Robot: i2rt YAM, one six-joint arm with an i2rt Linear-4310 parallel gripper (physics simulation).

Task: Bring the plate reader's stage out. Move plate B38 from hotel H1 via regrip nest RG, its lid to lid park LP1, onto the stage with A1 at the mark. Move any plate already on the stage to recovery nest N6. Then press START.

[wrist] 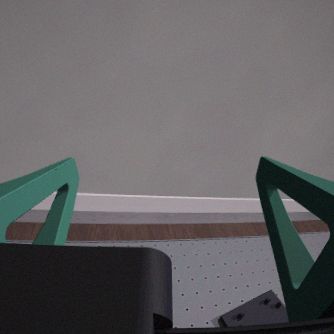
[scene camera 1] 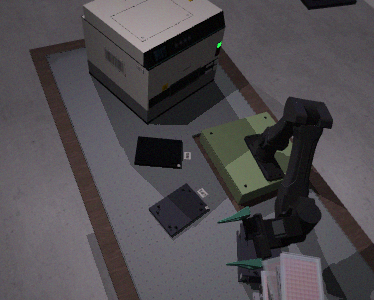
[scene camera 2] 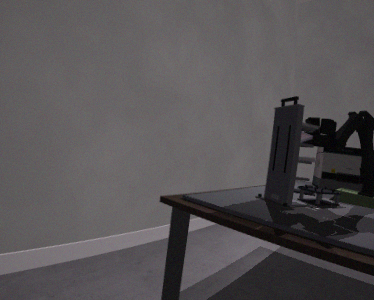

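The plate reader stands at the back of the table; no extended stage shows at its dark front slot. My gripper is open, with nothing between its green fingers. It is above a dark base beside the hotel. Pink-topped plates are stacked at the lower right in scene camera 1; I cannot tell which is B38. A black nest, its label seemingly N6, lies before the reader. A dark grey nest lies nearer; its label is too small to read surely. START cannot be made out.
The arm stands on a green block right of the two nests. The hotel's shelves stick out toward the arm in scene camera 2. A low dark stand is beside the hotel's foot. The table has a brown wooden edge.
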